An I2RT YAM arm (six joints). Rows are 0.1 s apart.
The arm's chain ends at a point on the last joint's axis. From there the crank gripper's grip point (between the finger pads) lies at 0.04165 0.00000 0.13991 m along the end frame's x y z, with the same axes.
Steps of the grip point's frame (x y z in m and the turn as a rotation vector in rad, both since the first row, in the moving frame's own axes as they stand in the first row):
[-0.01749, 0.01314, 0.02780, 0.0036, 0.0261, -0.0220]
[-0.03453, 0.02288, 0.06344, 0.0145, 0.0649, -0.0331]
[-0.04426, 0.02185, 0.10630, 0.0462, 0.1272, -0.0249]
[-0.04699, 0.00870, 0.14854, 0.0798, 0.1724, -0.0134]
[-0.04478, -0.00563, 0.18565, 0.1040, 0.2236, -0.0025]
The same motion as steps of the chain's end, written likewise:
[-0.02111, 0.01460, 0.02894, 0.0036, 0.0261, -0.0220]
[-0.04346, 0.02641, 0.06646, 0.0145, 0.0649, -0.0331]
[-0.06157, 0.02943, 0.11288, 0.0462, 0.1272, -0.0249]
[-0.07027, 0.02023, 0.15822, 0.0798, 0.1724, -0.0134]
[-0.07469, 0.00843, 0.19911, 0.1040, 0.2236, -0.0025]

